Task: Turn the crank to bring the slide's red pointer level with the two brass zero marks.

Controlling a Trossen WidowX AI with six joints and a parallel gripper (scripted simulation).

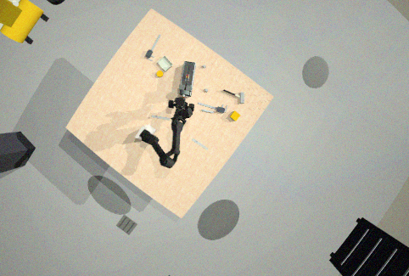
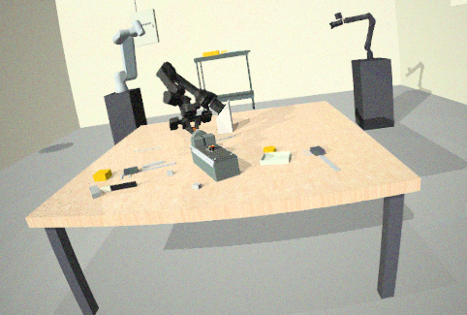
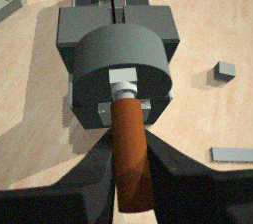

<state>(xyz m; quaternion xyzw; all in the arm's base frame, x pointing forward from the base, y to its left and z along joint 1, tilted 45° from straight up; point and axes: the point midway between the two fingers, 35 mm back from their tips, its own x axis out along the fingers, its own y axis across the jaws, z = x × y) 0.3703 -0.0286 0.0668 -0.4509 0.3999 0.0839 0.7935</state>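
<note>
Now: gripper tip 1 cm below the crank. From my gripper tip the other things lie so: red pointer: 16 cm ahead, 9 cm to the left, 1 cm below; brown crank handle: 1 cm behind, 1 cm to the right, 3 cm above; yellow disc: 3 cm ahead, 29 cm to the left, 8 cm below.
</note>
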